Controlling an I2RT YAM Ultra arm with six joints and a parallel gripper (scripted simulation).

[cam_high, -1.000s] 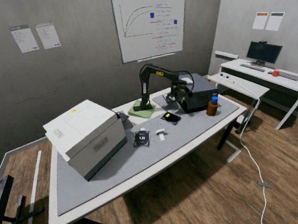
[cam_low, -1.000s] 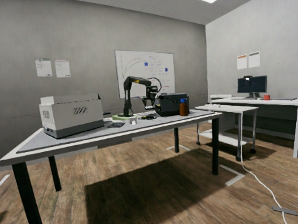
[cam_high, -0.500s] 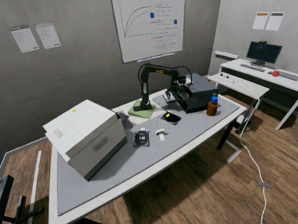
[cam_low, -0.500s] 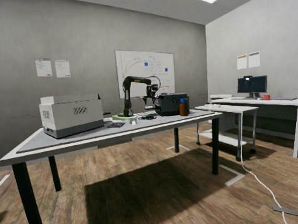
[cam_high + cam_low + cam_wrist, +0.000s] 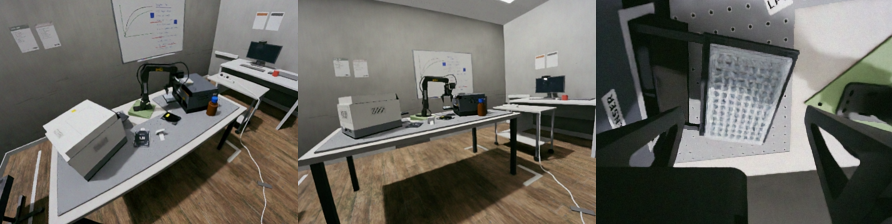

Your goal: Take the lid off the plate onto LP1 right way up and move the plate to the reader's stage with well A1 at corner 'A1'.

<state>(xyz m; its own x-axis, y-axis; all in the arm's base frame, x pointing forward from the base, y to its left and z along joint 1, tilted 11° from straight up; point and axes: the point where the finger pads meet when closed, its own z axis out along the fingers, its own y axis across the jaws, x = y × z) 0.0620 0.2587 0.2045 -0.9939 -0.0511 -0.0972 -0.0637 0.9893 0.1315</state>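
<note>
Right now my hand is 80 mm above the plate and 40 mm past it. The rest, counted from my hand: black lid 170 mm ahead, 150 mm below, 80 mm to the right; then brown capped bottle 300 mm to the left, 270 mm ahead, 60 mm below.
</note>
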